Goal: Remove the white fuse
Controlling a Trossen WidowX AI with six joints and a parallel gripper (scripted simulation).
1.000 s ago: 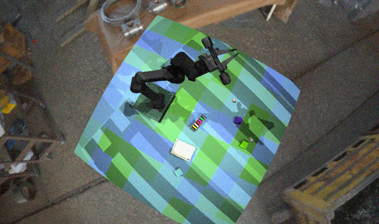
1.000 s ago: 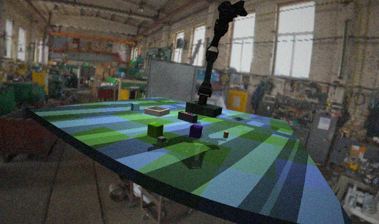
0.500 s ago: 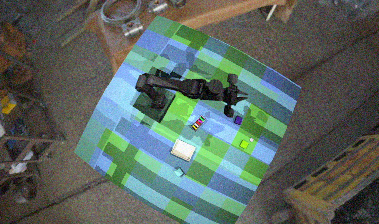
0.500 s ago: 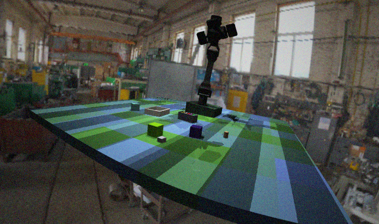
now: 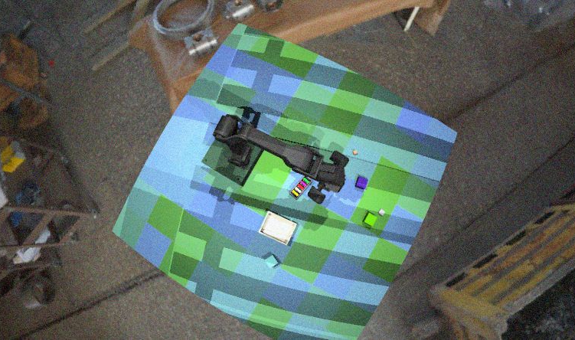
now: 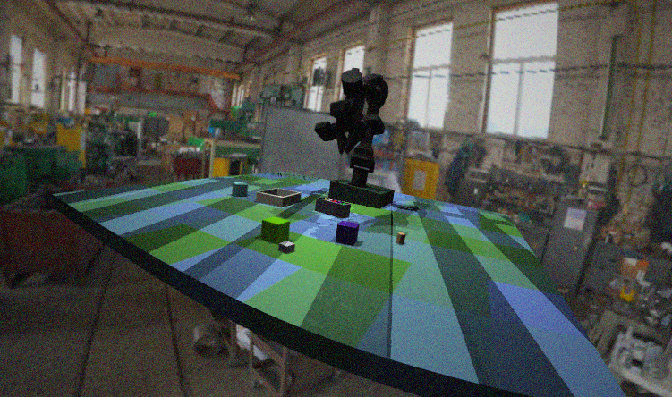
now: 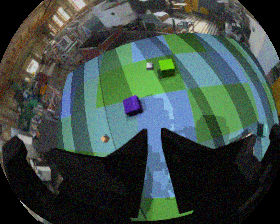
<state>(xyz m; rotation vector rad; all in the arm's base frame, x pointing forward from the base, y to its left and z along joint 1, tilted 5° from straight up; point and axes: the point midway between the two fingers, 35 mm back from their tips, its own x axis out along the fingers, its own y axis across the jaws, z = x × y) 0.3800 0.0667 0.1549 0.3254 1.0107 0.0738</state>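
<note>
Now: gripper tip 17 cm above the white fuse, 13 cm past it and 8 cm to the left of it. Also, from my gripper tip: green cube (21 cm ahead, 17 cm below, 5 cm to the right); then purple cube (17 cm below, 10 cm ahead, 8 cm to the left); then small orange cylinder (18 cm to the left, 18 cm below, 2 cm ahead).
</note>
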